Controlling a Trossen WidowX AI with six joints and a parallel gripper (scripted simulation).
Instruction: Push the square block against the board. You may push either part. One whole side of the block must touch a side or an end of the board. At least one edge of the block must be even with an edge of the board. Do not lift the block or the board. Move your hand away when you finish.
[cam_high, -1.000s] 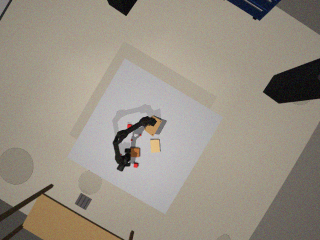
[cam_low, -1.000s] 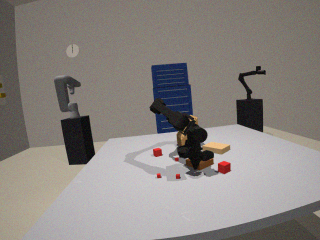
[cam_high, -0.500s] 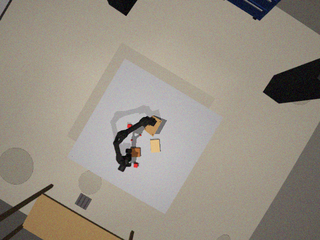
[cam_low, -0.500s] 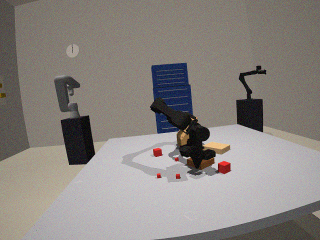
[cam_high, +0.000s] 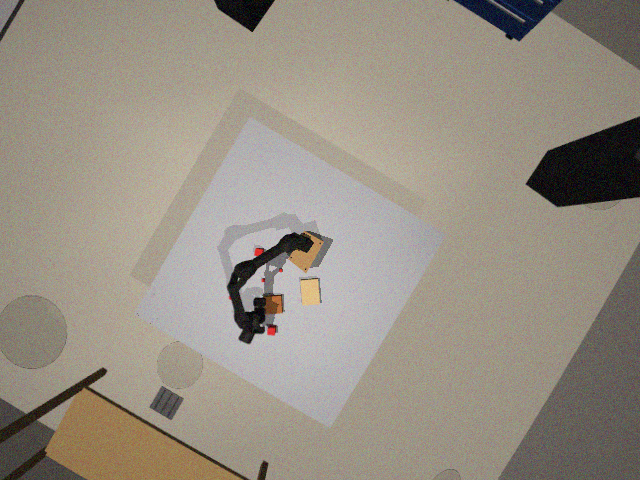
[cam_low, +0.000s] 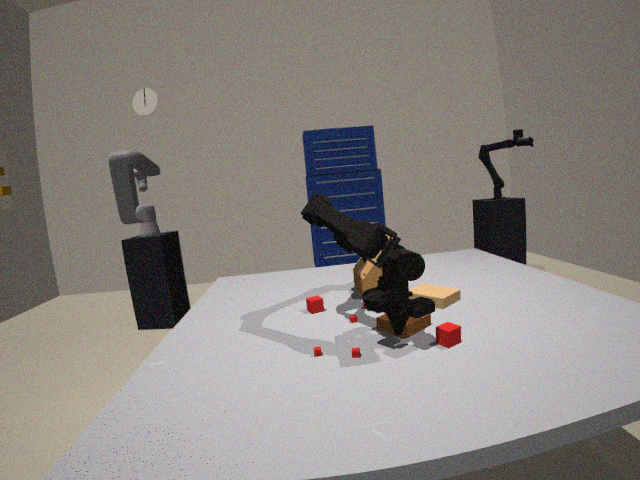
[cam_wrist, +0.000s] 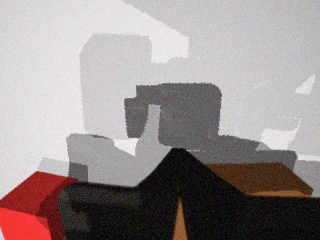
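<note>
Now: gripper tip 7 cm past the square block, 3 cm to the right of it and 1 cm below it. Round my gripper tip: board (24 cm behind, 16 cm to the left, 1 cm above).
</note>
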